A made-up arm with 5 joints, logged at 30 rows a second.
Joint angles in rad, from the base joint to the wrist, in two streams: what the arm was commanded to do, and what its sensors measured. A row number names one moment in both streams.
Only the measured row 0 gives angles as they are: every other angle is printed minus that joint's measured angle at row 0.
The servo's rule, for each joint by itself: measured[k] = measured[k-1] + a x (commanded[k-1-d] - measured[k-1]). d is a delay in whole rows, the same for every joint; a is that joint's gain. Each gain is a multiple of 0.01, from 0.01 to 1. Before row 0 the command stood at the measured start. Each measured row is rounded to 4 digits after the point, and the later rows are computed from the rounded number. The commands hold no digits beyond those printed.
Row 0, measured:
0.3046, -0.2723, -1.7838, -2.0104, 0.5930
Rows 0 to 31, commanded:
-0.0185, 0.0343, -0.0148, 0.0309, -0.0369
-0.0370, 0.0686, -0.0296, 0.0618, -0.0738
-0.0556, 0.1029, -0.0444, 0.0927, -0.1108
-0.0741, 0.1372, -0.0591, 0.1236, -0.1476
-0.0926, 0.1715, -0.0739, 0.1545, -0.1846
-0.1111, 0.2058, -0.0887, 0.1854, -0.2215
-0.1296, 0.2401, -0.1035, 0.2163, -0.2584
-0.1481, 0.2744, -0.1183, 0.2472, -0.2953
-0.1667, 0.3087, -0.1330, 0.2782, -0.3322
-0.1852, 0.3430, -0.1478, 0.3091, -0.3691
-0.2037, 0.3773, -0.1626, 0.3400, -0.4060
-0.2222, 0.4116, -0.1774, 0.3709, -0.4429
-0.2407, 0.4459, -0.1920, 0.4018, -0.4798
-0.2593, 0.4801, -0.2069, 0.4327, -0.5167
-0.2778, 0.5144, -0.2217, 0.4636, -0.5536
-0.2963, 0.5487, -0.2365, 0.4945, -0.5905
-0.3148, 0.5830, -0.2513, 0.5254, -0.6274
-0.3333, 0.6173, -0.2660, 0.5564, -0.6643
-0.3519, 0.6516, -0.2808, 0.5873, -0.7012
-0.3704, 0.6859, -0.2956, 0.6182, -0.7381
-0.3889, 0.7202, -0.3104, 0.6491, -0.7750
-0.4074, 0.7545, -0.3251, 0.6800, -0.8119
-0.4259, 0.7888, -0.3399, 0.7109, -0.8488
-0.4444, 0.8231, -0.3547, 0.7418, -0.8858
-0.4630, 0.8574, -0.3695, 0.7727, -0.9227
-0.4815, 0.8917, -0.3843, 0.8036, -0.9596
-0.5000, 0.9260, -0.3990, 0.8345, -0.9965
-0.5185, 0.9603, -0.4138, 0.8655, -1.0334
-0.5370, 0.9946, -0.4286, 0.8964, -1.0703
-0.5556, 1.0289, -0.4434, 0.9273, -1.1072
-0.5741, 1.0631, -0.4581, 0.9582, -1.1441
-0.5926, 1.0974, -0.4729, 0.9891, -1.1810
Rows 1 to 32, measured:
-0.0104, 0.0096, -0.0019, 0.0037, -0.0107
-0.0253, 0.0261, -0.0055, 0.0107, -0.0290
-0.0423, 0.0476, -0.0106, 0.0205, -0.0527
-0.0601, 0.0727, -0.0169, 0.0329, -0.0802
-0.0783, 0.1004, -0.0243, 0.0475, -0.1105
-0.0967, 0.1299, -0.0327, 0.0640, -0.1427
-0.1151, 0.1608, -0.0419, 0.0823, -0.1763
-0.1336, 0.1926, -0.0518, 0.1021, -0.2108
-0.1521, 0.2251, -0.0624, 0.1232, -0.2460
-0.1706, 0.2581, -0.0735, 0.1455, -0.2817
-0.1891, 0.2915, -0.0851, 0.1688, -0.3177
-0.2076, 0.3251, -0.0971, 0.1931, -0.3540
-0.2261, 0.3589, -0.1094, 0.2181, -0.3905
-0.2447, 0.3928, -0.1221, 0.2439, -0.4271
-0.2632, 0.4268, -0.1350, 0.2703, -0.4638
-0.2817, 0.4609, -0.1482, 0.2972, -0.5005
-0.3002, 0.4951, -0.1616, 0.3246, -0.5373
-0.3187, 0.5293, -0.1752, 0.3524, -0.5741
-0.3373, 0.5635, -0.1889, 0.3806, -0.6110
-0.3558, 0.5978, -0.2028, 0.4091, -0.6479
-0.3743, 0.6321, -0.2168, 0.4379, -0.6848
-0.3928, 0.6664, -0.2309, 0.4670, -0.7217
-0.4113, 0.7007, -0.2451, 0.4963, -0.7586
-0.4298, 0.7350, -0.2593, 0.5258, -0.7955
-0.4484, 0.7693, -0.2736, 0.5554, -0.8324
-0.4669, 0.8036, -0.2880, 0.5852, -0.8693
-0.4854, 0.8379, -0.3024, 0.6151, -0.9062
-0.5039, 0.8722, -0.3169, 0.6451, -0.9431
-0.5224, 0.9065, -0.3314, 0.6753, -0.9800
-0.5410, 0.9408, -0.3460, 0.7055, -1.0169
-0.5595, 0.9750, -0.3606, 0.7358, -1.0538
-0.5780, 1.0093, -0.3752, 0.7662, -1.0907
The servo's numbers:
d 0
a 0.56 0.28 0.13 0.12 0.29

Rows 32 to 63, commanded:
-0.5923, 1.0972, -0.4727, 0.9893, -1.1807
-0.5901, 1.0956, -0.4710, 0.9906, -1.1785
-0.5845, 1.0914, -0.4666, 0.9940, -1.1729
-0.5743, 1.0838, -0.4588, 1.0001, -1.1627
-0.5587, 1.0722, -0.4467, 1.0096, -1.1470
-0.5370, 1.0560, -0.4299, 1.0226, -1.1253
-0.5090, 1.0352, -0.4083, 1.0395, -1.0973
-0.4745, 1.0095, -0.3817, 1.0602, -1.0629
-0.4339, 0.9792, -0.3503, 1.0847, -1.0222
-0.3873, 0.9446, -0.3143, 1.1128, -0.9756
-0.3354, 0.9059, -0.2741, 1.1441, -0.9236
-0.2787, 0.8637, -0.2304, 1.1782, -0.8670
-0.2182, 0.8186, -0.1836, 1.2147, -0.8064
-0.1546, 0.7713, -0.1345, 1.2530, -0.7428
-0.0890, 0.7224, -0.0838, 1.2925, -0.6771
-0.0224, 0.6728, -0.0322, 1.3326, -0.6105
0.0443, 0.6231, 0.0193, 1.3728, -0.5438
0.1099, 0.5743, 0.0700, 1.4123, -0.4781
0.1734, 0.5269, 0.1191, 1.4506, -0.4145
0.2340, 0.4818, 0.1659, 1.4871, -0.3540
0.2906, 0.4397, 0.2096, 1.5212, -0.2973
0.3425, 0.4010, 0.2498, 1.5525, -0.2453
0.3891, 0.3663, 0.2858, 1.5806, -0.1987
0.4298, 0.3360, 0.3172, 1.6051, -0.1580
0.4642, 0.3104, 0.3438, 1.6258, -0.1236
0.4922, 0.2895, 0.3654, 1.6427, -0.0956
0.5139, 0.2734, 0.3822, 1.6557, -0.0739
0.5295, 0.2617, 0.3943, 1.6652, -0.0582
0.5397, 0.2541, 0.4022, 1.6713, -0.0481
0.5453, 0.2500, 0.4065, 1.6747, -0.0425
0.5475, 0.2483, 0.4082, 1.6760, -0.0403
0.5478, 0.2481, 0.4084, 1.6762, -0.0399
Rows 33 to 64, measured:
-0.5860, 1.0339, -0.3879, 0.7930, -1.1168
-0.5883, 1.0512, -0.3987, 0.8167, -1.1347
-0.5862, 1.0625, -0.4075, 0.8380, -1.1458
-0.5795, 1.0685, -0.4142, 0.8575, -1.1507
-0.5679, 1.0695, -0.4184, 0.8758, -1.1496
-0.5506, 1.0657, -0.4199, 0.8934, -1.1426
-0.5273, 1.0572, -0.4184, 0.9109, -1.1295
-0.4977, 1.0438, -0.4136, 0.9288, -1.1102
-0.4620, 1.0257, -0.4054, 0.9475, -1.0847
-0.4202, 1.0030, -0.3936, 0.9673, -1.0531
-0.3727, 0.9758, -0.3781, 0.9885, -1.0155
-0.3201, 0.9444, -0.3589, 1.0113, -0.9724
-0.2630, 0.9092, -0.3361, 1.0357, -0.9243
-0.2023, 0.8706, -0.3099, 1.0618, -0.8717
-0.1389, 0.8291, -0.2805, 1.0895, -0.8153
-0.0737, 0.7853, -0.2482, 1.1187, -0.7559
-0.0076, 0.7399, -0.2134, 1.1492, -0.6944
0.0582, 0.6935, -0.1766, 1.1808, -0.6317
0.1227, 0.6469, -0.1382, 1.2132, -0.5687
0.1850, 0.6007, -0.0987, 1.2461, -0.5064
0.2441, 0.5556, -0.0586, 1.2791, -0.4458
0.2992, 0.5123, -0.0185, 1.3119, -0.3877
0.3495, 0.4714, 0.0211, 1.3441, -0.3329
0.3945, 0.4335, 0.0596, 1.3754, -0.2822
0.4335, 0.3990, 0.0965, 1.4054, -0.2362
0.4664, 0.3683, 0.1315, 1.4339, -0.1954
0.4930, 0.3417, 0.1641, 1.4605, -0.1602
0.5134, 0.3193, 0.1940, 1.4851, -0.1306
0.5281, 0.3010, 0.2211, 1.5074, -0.1067
0.5377, 0.2867, 0.2452, 1.5275, -0.0881
0.5432, 0.2759, 0.2664, 1.5453, -0.0742
0.5458, 0.2681, 0.2849, 1.5610, -0.0643

